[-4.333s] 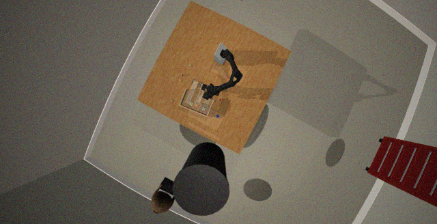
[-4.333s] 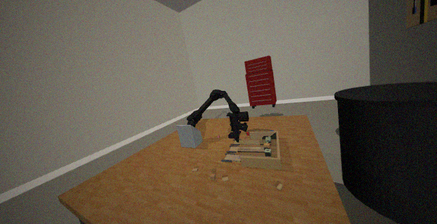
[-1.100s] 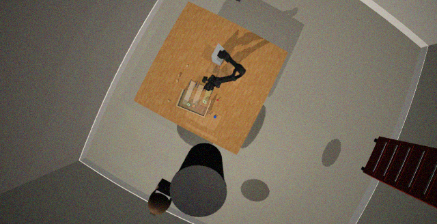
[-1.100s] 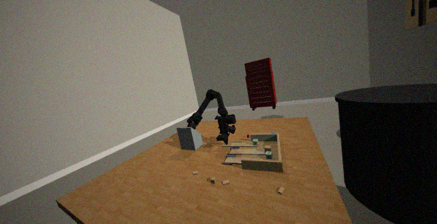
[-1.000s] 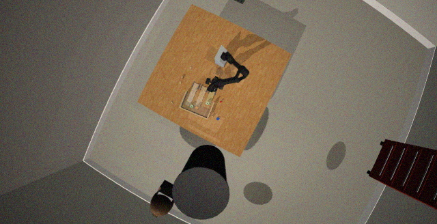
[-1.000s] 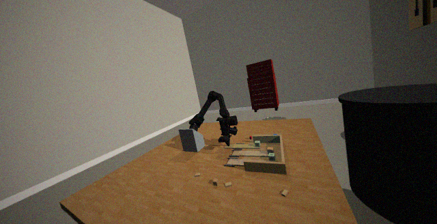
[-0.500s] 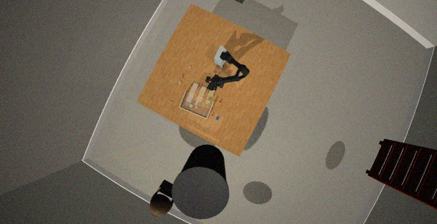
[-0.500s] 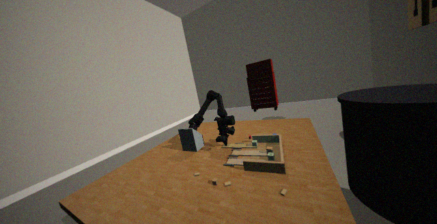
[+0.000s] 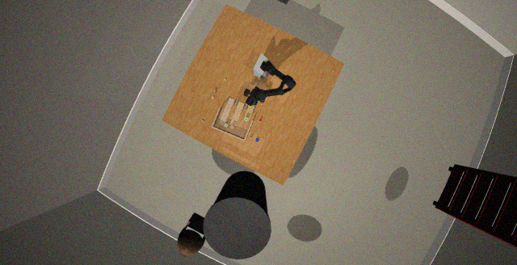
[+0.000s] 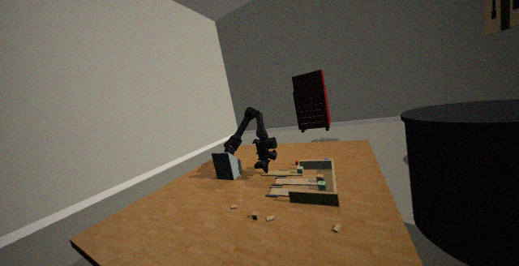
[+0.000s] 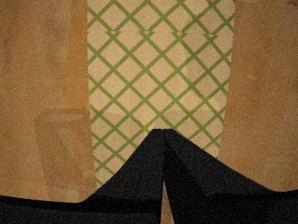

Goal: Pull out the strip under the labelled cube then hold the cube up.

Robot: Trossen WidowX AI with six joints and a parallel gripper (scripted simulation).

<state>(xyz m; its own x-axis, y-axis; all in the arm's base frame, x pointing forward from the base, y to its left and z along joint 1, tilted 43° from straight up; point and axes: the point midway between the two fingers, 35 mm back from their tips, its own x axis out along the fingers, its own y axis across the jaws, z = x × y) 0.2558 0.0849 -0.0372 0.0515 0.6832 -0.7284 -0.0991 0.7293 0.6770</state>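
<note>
My gripper tip is 10 cm short of the cross-hatched strip and 1 cm to the right of it.
</note>
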